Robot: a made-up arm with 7 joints. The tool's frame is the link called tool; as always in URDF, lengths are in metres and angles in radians.
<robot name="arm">
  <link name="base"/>
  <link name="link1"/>
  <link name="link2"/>
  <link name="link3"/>
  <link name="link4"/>
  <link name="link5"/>
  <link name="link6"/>
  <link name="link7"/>
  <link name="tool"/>
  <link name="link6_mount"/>
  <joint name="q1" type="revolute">
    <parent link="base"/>
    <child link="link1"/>
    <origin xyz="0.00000 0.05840 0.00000" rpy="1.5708 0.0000 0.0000"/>
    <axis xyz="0 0 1"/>
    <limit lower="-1.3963" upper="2.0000" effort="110" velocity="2.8"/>
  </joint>
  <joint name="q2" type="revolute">
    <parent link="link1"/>
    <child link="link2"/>
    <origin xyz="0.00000 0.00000 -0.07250" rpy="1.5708 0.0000 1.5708"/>
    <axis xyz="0 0 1"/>
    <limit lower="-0.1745" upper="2.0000" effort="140" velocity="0.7"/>
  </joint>
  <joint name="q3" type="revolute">
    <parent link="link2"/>
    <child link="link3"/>
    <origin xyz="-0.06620 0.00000 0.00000" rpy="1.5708 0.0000 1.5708"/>
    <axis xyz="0 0 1"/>
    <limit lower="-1.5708" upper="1.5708" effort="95" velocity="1.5"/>
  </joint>
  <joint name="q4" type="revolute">
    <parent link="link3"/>
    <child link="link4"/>
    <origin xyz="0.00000 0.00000 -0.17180" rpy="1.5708 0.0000 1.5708"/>
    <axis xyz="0 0 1"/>
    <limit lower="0.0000" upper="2.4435" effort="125" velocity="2"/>
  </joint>
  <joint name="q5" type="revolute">
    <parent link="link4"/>
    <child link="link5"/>
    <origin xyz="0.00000 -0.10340 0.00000" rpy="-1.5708 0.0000 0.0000"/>
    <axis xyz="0 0 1"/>
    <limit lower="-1.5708" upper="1.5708" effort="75" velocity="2.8"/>
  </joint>
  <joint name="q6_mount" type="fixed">
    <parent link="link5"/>
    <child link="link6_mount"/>
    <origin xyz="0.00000 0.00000 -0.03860" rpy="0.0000 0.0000 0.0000"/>
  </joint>
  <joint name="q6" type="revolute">
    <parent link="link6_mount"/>
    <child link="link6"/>
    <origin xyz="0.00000 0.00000 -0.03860" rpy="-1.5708 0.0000 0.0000"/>
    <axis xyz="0 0 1"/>
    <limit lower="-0.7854" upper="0.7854" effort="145" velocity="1.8"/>
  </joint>
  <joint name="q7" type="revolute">
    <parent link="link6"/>
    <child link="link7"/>
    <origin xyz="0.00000 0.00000 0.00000" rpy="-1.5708 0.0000 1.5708"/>
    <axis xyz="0 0 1"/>
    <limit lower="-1.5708" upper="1.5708" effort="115" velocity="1.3"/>
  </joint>
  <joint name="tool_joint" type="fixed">
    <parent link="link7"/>
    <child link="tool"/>
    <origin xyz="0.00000 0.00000 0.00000" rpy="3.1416 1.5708 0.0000"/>
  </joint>
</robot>
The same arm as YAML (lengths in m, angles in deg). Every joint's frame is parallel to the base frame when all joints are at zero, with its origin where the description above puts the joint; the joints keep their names.
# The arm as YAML. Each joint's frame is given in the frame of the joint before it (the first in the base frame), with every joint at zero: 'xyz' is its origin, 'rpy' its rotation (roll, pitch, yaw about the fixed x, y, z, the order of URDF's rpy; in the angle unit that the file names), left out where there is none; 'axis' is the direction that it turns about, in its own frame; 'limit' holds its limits. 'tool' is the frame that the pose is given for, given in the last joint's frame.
units:
  length: m
  angle: deg
joints:
  - name: q1
    type: revolute
    origin:
      xyz: [0.0, 0.0584, 0.0]
    axis: "-y"
    limit:
      lower: -80.0
      upper: 114.59
  - name: q2
    type: revolute
    origin:
      xyz: [0.0, 0.0725, 0.0]
    axis: "+x"
    limit:
      lower: -10.0
      upper: 114.59
  - name: q3
    type: revolute
    origin:
      xyz: [0.0, 0.0, -0.0662]
    axis: "+z"
    limit:
      lower: -90.0
      upper: 90.0
  - name: q4
    type: revolute
    origin:
      xyz: [0.0, 0.0, -0.1718]
    axis: "-y"
    limit:
      lower: 0.0
      upper: 140.0
  - name: q5
    type: revolute
    origin:
      xyz: [0.0, 0.0, -0.1034]
    axis: "+z"
    limit:
      lower: -90.0
      upper: 90.0
  - name: q6
    type: revolute
    origin:
      xyz: [0.0, 0.0, -0.0772]
    axis: "+y"
    limit:
      lower: -45.0
      upper: 45.0
  - name: q7
    type: revolute
    origin:
      xyz: [0.0, 0.0, 0.0]
    axis: "-x"
    limit:
      lower: -90.0
      upper: 90.0
tool:
  origin:
    xyz: [0.0, 0.0, 0.0]
    rpy: [0.0, 0.0, 0.0]

